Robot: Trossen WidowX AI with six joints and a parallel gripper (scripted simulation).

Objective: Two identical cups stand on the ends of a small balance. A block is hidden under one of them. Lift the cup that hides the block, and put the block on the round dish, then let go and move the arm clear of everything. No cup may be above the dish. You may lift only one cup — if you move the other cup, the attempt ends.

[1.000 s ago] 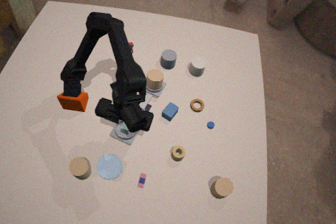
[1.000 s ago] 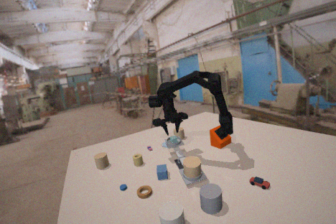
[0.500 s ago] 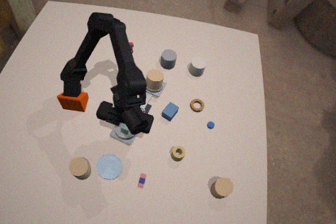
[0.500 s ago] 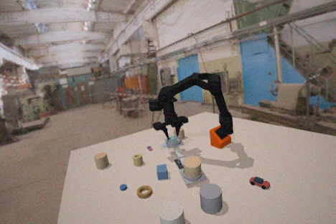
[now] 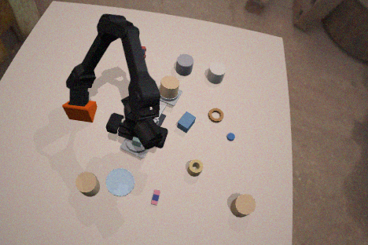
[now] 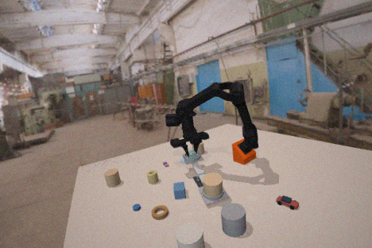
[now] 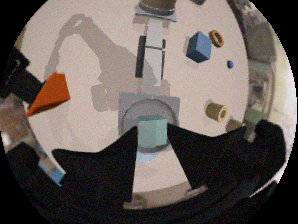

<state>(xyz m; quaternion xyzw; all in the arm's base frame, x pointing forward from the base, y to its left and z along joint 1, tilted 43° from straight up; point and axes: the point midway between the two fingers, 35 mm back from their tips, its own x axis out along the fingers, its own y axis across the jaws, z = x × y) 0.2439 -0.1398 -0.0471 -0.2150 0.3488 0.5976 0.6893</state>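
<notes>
Now: gripper tip 130 mm to the left of the light blue round dish, 80 mm above it and 50 mm past it. Also, from my gripper tip: blue cube (170 mm ahead, 120 mm to the left, 60 mm below); pink-and-blue piece (170 mm to the right, 80 mm below, 70 mm ahead); pale-green block (right at my gripper tip).
</notes>
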